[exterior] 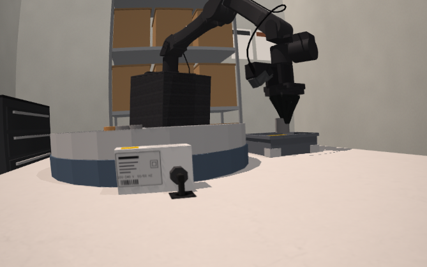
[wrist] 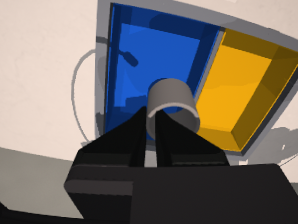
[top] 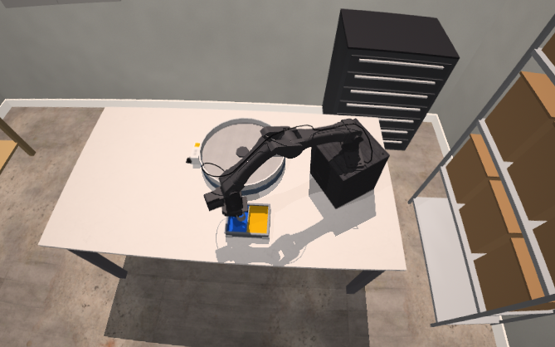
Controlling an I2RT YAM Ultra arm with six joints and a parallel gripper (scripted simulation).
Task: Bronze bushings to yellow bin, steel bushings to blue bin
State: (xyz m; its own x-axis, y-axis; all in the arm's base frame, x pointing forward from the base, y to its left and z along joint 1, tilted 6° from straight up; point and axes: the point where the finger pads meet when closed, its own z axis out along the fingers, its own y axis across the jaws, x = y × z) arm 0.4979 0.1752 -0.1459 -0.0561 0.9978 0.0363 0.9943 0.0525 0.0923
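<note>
Now: the blue bin 70 mm below my hand. Round my hand: yellow bin: 90 mm behind, 10 mm to the left, 70 mm below; then round grey turntable: 30 mm behind, 350 mm to the right, 30 mm below.
</note>
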